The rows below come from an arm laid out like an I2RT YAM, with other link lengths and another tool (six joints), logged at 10 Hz.
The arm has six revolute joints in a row. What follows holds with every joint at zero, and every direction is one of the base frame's. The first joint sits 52.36 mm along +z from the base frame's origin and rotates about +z. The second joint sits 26.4 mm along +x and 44.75 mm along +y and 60.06 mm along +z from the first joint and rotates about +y. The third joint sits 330 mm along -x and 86 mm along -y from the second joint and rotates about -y. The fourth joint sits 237.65 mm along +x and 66.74 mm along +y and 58.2 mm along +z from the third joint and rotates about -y. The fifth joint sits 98.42 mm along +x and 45.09 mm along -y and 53.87 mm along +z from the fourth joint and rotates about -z. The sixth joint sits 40.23 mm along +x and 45.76 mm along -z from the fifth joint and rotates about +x. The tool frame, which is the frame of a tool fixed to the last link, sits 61 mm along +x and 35 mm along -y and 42 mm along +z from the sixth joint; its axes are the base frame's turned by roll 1.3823, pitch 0.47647 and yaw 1.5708 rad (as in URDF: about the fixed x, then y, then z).
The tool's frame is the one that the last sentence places.
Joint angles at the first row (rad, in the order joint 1, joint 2, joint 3, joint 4, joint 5, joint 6):
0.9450 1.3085 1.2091 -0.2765 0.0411 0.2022
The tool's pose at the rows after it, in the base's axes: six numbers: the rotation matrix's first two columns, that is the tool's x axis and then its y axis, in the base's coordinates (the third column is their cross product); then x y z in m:
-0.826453 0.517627 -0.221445 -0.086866 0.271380 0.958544 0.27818 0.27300 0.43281
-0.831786 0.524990 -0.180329 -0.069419 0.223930 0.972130 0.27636 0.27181 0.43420
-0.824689 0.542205 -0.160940 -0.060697 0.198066 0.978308 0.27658 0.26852 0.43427
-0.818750 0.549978 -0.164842 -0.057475 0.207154 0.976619 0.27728 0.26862 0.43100
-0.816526 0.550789 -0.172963 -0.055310 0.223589 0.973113 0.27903 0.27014 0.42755
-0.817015 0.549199 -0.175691 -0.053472 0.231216 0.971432 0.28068 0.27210 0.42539
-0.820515 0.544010 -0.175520 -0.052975 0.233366 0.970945 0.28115 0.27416 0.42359
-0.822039 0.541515 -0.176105 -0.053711 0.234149 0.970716 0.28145 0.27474 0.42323
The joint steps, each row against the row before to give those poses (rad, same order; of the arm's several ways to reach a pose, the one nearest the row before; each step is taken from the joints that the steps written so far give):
0.0003 0.0031 0.0034 0.0118 -0.0218 0.0424
0.0009 -0.0103 -0.0161 0.0341 -0.0170 0.0405
-0.0022 -0.0081 -0.0166 0.0273 0.0056 0.0238
0.0025 0.0028 -0.0063 0.0015 0.0142 0.0002
-0.0001 0.0084 0.0010 -0.0066 0.0070 -0.0068
-0.0008 0.0083 0.0020 -0.0012 0.0000 -0.0032
0.0008 0.0049 -0.0015 0.0034 -0.0047 -0.0016
-0.0007 0.0016 0.0000 0.0008 -0.0031 -0.0018

